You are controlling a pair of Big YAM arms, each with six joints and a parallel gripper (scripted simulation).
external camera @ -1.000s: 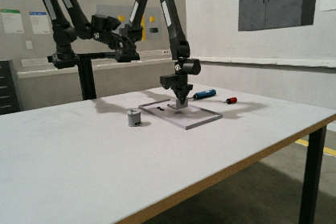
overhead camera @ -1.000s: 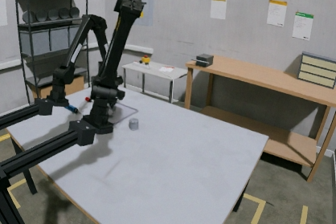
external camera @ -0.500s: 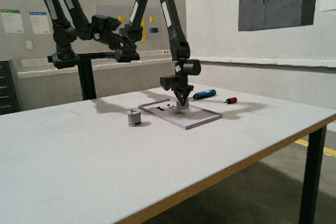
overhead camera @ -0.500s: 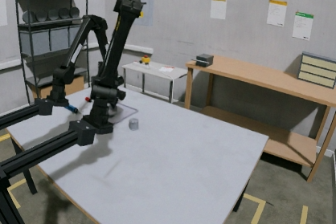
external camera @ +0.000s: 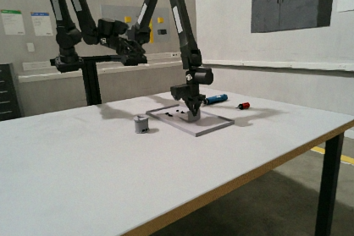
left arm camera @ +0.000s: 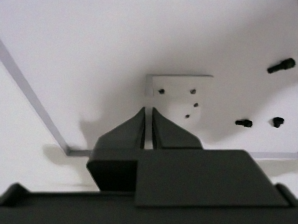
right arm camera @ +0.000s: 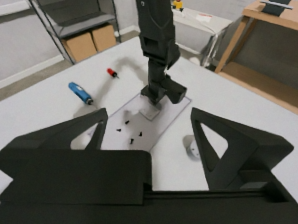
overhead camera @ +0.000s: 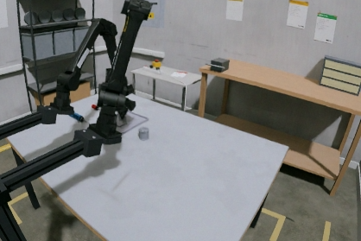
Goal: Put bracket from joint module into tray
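Note:
The grey bracket is 30 mm behind my left hand and 20 mm below it. From my left hand the other things lie so: grey joint module 50 mm behind, 240 mm to the right, 10 mm below; red screwdriver 10 mm ahead, 310 mm to the left, 20 mm below; tray 70 mm behind, 30 mm below.

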